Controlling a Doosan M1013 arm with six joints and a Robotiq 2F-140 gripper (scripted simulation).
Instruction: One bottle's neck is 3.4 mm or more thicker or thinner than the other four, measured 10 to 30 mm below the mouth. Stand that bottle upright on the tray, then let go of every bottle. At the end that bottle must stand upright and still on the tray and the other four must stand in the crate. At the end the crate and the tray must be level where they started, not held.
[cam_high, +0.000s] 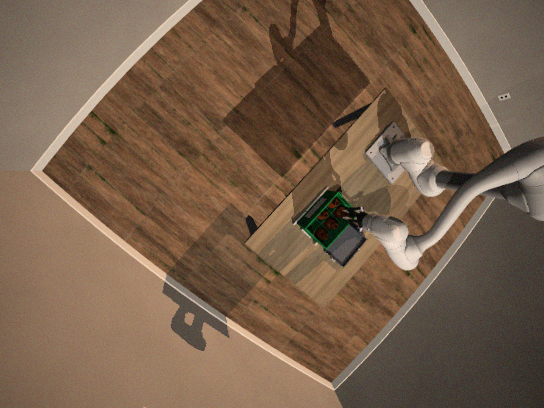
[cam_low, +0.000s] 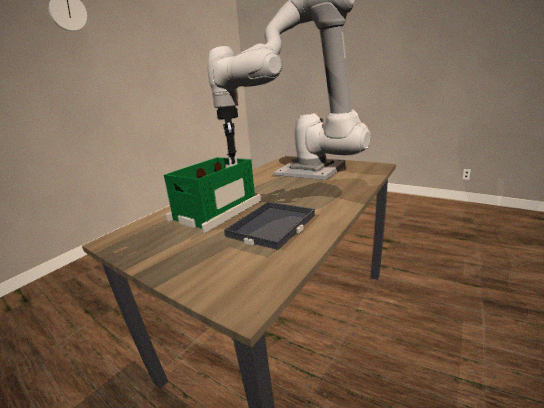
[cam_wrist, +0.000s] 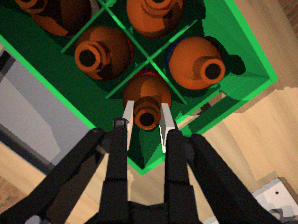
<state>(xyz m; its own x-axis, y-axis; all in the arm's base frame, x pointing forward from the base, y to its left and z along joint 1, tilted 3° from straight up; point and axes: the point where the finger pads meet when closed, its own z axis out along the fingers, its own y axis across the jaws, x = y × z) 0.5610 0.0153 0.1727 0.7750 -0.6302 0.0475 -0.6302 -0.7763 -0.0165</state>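
The green crate is 9 cm ahead of my hand, 3 cm to the right of it and 9 cm below it. From my hand the other things lie so: dark grey tray: 8 cm ahead, 24 cm to the left, 16 cm below.
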